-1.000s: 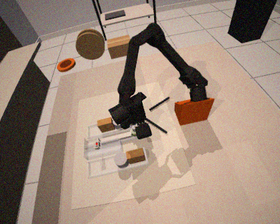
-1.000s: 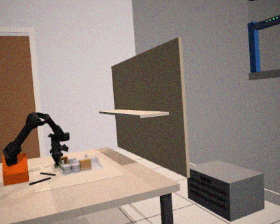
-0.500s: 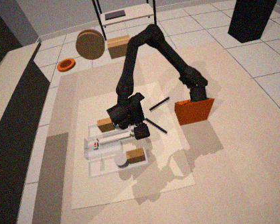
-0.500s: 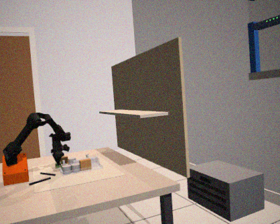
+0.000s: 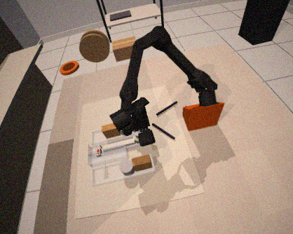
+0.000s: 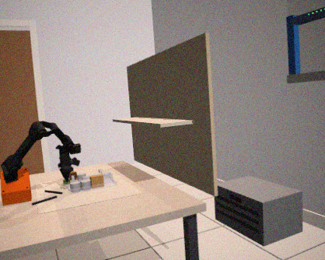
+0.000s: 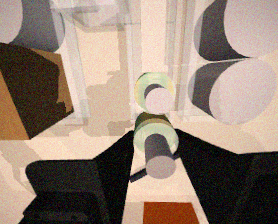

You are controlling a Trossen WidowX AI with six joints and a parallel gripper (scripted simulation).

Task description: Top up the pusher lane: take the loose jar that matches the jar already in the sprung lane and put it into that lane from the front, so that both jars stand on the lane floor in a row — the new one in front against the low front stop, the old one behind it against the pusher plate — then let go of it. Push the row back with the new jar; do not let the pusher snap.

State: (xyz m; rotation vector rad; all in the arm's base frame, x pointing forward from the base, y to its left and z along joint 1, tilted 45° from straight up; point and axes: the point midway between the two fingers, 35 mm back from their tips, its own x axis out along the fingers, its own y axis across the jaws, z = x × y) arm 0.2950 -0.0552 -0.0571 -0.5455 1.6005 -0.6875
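The clear rack is 17 cm ahead of my gripper tip, 1 cm to the left of it and 3 cm below it. From my gripper tip the other things lie so: red mark: 23 cm ahead, 2 cm to the left, 2 cm above; pale plate: 15 cm ahead, 2 cm to the left.
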